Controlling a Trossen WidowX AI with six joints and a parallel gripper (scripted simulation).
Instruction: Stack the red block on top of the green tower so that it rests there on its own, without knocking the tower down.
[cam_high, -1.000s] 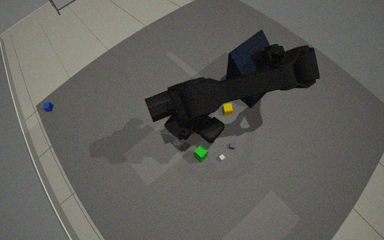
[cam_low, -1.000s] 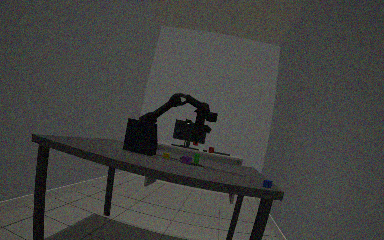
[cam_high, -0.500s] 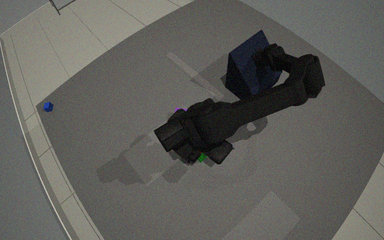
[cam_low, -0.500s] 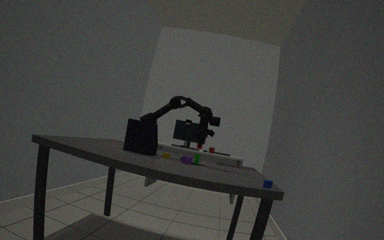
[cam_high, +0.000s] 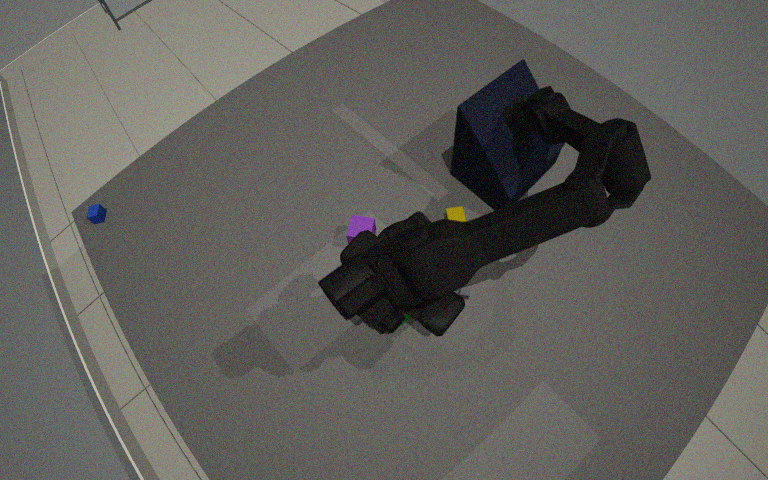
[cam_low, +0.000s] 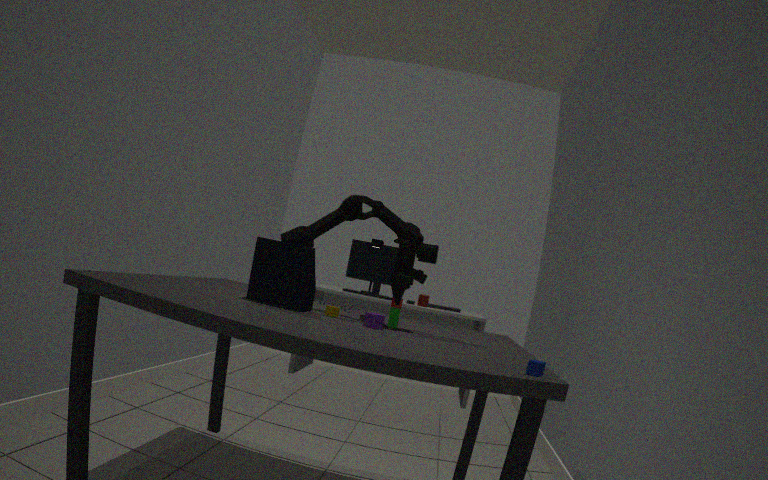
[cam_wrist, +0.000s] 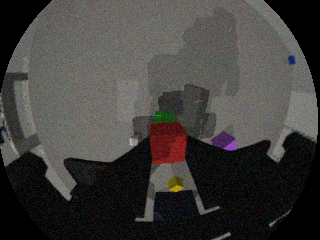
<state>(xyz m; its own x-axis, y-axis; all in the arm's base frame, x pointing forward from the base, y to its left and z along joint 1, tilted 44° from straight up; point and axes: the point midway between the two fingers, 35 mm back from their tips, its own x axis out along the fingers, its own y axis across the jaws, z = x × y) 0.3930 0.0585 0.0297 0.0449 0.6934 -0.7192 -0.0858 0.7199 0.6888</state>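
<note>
The red block is 1 cm above my gripper tip. Round my gripper tip: green block: 6 cm below; purple cube: 6 cm behind, 16 cm to the right, 5 cm below; yellow cube: 20 cm behind, 5 cm to the right, 6 cm below.
</note>
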